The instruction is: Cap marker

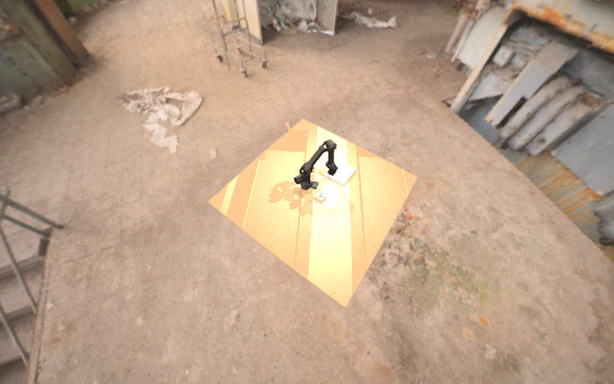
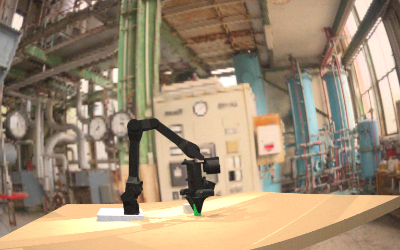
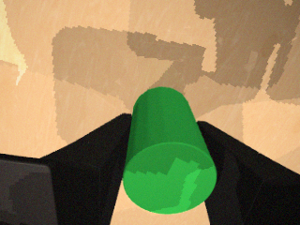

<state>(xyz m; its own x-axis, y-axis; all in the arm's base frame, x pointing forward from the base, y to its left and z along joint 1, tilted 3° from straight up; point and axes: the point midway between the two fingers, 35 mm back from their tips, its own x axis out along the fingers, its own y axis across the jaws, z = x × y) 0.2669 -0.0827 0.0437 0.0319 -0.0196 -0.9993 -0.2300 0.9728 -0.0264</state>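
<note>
Now: gripper tip 10 mm short of the white marker, 150 mm to the right of it and 60 mm below it. From my gripper tip the other things lie so: green cap: 10 mm above; then holder block: 10 mm ahead, 150 mm to the left.
</note>
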